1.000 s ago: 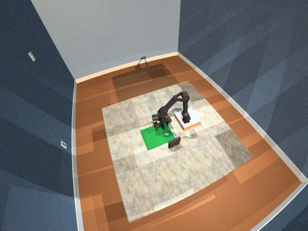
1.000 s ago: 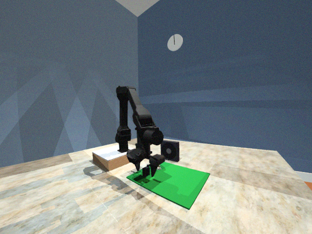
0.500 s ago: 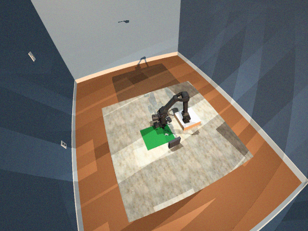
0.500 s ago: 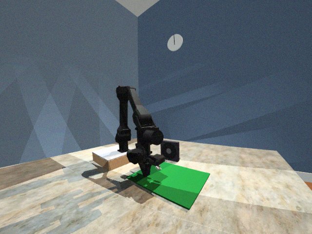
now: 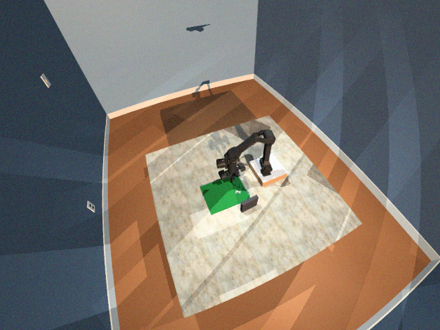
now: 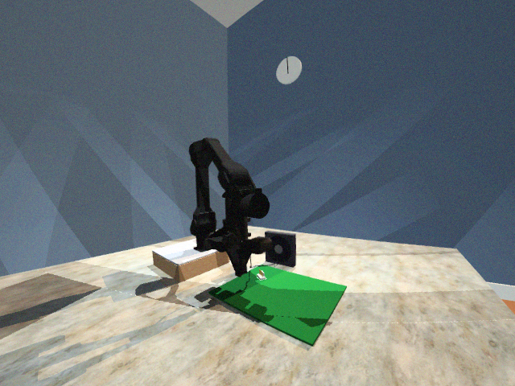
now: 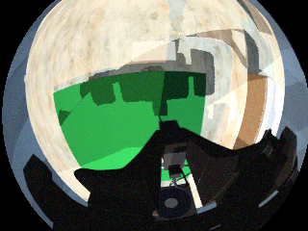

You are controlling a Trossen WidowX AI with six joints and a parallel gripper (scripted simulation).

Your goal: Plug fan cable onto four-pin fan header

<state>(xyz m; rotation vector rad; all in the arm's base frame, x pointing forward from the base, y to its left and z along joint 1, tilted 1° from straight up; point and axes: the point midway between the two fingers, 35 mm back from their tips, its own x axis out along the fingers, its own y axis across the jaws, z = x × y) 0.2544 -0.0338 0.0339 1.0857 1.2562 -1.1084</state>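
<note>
Right now the white four-pin header is 10 cm to the left of my gripper tip, 6 cm below it and 1 cm behind it. Round my gripper tip: black fan: 23 cm to the left, 4 cm behind; then dark plug: 1 cm to the left, 1 cm above; then green board: 8 cm below, 8 cm ahead, 7 cm to the left.
</note>
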